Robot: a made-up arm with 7 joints.
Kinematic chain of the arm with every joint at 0, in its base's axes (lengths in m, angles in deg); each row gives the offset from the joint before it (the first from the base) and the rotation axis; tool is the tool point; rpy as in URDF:
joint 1: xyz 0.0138 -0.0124 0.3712 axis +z
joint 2: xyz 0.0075 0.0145 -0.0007 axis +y
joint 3: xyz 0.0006 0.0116 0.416 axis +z
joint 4: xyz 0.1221 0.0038 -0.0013 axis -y
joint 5: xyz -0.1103 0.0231 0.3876 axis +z
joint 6: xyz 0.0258 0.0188 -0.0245 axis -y
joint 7: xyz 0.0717 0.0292 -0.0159 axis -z
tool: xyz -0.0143 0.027 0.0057 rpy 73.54 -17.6 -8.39
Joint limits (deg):
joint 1: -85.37..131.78
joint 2: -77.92..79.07
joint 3: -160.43..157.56
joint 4: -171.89..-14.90
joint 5: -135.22..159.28
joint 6: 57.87..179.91
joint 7: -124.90..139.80
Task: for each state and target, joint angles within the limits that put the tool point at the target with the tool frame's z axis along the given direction. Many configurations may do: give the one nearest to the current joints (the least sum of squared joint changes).
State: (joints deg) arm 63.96 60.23 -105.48 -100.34 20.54 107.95 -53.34
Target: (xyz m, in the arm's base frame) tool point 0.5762 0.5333 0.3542 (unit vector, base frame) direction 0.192 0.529 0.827
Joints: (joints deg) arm 77.79 79.07 -83.05 -72.80 -6.17 136.08 -49.53
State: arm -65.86 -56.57 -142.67 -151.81 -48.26 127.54 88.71
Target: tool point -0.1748 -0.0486 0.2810 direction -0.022 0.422 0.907
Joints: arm -68.00 -42.21 -121.91 -171.89 -66.12 99.16 89.26
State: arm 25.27 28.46 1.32 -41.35 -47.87 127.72 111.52
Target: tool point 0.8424 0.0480 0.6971 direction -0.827 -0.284 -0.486
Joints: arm -0.47 49.90 -8.72 -27.62 -64.36 131.55 86.60
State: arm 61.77 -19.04 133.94 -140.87 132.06 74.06 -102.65
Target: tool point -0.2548 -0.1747 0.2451 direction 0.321 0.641 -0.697
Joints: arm 59.46 -29.40 154.16 -171.89 137.94 96.86 -96.32
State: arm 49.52 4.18 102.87 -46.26 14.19 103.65 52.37
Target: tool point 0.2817 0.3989 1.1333 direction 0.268 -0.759 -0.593
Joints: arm 15.65 36.32 98.68 -35.91 23.12 75.59 71.84
